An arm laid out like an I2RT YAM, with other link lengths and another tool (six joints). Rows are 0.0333 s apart.
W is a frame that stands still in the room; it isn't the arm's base.
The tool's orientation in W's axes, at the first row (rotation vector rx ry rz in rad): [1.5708, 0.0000, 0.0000]
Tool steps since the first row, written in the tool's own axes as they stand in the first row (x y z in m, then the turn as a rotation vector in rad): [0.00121, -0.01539, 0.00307, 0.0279, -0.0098, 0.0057]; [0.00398, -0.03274, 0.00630, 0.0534, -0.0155, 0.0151]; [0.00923, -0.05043, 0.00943, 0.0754, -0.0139, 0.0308]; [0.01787, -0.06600, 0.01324, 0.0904, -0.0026, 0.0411]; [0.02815, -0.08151, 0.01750, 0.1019, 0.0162, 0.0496]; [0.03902, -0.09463, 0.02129, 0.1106, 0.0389, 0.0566]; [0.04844, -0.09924, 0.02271, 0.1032, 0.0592, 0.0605]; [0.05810, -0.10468, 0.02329, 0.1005, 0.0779, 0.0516]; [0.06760, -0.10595, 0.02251, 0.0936, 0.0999, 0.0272]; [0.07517, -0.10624, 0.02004, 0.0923, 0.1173, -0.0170]
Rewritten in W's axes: [0.00121, -0.00307, -0.01539, 0.0279, -0.0057, -0.0098]; [0.00398, -0.00630, -0.03274, 0.0534, -0.0151, -0.0155]; [0.00923, -0.00943, -0.05043, 0.0754, -0.0308, -0.0139]; [0.01787, -0.01324, -0.06600, 0.0904, -0.0411, -0.0026]; [0.02815, -0.01750, -0.08151, 0.1019, -0.0496, 0.0162]; [0.03902, -0.02129, -0.09463, 0.1106, -0.0566, 0.0389]; [0.04844, -0.02271, -0.09924, 0.1032, -0.0605, 0.0592]; [0.05810, -0.02329, -0.10468, 0.1005, -0.0516, 0.0779]; [0.06760, -0.02251, -0.10595, 0.0936, -0.0272, 0.0999]; [0.07517, -0.02004, -0.10624, 0.0923, 0.0170, 0.1173]
